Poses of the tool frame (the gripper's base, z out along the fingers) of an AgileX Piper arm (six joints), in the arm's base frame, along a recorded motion.
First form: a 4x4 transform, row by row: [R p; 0 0 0 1], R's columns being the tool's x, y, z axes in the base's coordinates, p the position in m. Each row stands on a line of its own.
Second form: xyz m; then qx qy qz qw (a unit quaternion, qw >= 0). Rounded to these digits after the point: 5 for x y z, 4 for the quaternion.
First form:
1:
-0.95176, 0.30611, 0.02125, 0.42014
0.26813, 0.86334, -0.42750, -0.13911
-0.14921, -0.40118, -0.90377, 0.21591
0, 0, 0, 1
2:
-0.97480, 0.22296, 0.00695, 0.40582
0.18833, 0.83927, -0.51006, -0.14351
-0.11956, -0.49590, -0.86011, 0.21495
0, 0, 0, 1
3:
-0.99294, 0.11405, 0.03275, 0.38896
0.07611, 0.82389, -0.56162, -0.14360
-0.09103, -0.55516, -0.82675, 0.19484
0, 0, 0, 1
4:
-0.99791, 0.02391, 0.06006, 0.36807
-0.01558, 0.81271, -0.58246, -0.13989
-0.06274, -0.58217, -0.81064, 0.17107
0, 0, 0, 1
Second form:
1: 0.42014, -0.13911, 0.21591, 0.1489, 0.9642, -0.2149, 0.0442
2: 0.40582, -0.14351, 0.21495, 0.1073, 0.9584, -0.2624, 0.0330
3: 0.38896, -0.14360, 0.19484, 0.0498, 0.9544, -0.2925, 0.0324
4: 0.36807, -0.13989, 0.17107, 0.0022, 0.9515, -0.3060, 0.0323
